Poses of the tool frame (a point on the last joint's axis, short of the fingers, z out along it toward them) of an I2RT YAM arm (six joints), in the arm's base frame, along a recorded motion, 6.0 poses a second.
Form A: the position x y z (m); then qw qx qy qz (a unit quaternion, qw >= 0).
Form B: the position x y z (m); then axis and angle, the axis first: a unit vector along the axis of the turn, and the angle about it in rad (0 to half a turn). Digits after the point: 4 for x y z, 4 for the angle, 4 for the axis.
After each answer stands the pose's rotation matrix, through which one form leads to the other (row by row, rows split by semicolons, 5 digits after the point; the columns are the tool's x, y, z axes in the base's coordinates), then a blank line. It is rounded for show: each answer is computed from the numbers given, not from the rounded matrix.
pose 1, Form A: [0.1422 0.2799 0.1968 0.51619 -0.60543 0.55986 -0.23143]
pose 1, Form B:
[0.1422 0.2799 0.1968 -0.7069 0.6537 -0.2702 2.0568]
0.26599 -0.43899 0.85822; -0.91684 0.15979 0.36590; -0.29776 -0.88417 -0.35998

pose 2, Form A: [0.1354 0.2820 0.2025 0.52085 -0.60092 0.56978 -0.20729]
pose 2, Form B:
[0.1354 0.2820 0.2025 -0.7039 0.6675 -0.2428 2.0459]
0.26477 -0.46885 0.84266; -0.90071 0.19186 0.38976; -0.34441 -0.86219 -0.37150

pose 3, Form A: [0.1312 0.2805 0.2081 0.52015 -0.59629 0.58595 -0.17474]
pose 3, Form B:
[0.1312 0.2805 0.2081 -0.6982 0.6861 -0.2046 2.0475]
0.25225 -0.51702 0.81796; -0.88058 0.22780 0.41555; -0.40118 -0.82511 -0.39781

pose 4, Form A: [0.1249 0.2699 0.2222 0.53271 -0.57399 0.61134 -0.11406]
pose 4, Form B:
[0.1249 0.2699 0.2222 -0.6782 0.7224 -0.1348 2.0180]
0.22650 -0.58029 0.78228; -0.82334 0.31505 0.47209; -0.52040 -0.75101 -0.40642

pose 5, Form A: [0.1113 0.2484 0.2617 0.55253 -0.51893 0.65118 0.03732]
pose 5, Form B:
[0.1113 0.2484 0.2617 -0.6226 0.7813 0.0448 1.9708]
0.14915 -0.71707 0.68086; -0.63459 0.45864 0.62205; -0.75832 -0.52484 -0.38664

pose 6, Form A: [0.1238 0.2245 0.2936 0.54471 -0.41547 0.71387 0.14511]
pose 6, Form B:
[0.1238 0.2245 0.2936 -0.4954 0.8512 0.1730 1.9895]
-0.06134 -0.75128 0.65713; -0.43510 0.61265 0.65981; -0.89829 -0.24544 -0.36446

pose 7, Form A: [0.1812 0.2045 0.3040 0.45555 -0.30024 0.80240 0.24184]
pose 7, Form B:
[0.1812 0.2045 0.3040 -0.3373 0.9014 0.2717 2.1956]
-0.40466 -0.70216 0.58585; -0.26148 0.70274 0.66165; -0.87628 0.11456 -0.46798

